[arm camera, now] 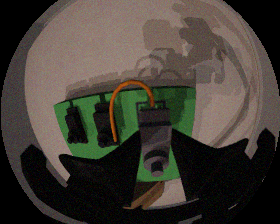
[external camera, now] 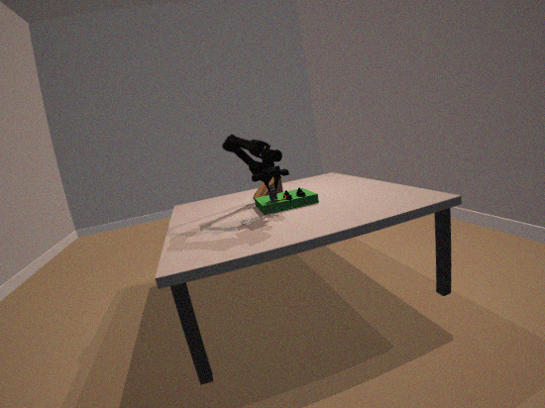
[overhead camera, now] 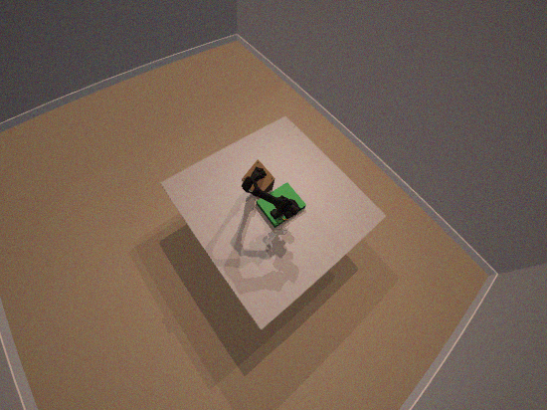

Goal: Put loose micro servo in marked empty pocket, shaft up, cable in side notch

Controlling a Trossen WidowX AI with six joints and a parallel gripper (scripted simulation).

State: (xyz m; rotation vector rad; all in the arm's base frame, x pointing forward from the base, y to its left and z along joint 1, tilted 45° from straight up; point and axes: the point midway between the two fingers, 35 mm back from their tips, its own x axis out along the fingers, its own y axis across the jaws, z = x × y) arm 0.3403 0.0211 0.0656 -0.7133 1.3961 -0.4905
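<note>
Right now the green deck is 130 mm behind my gripper tip, 60 mm to the left of it and 80 mm below it.
</note>
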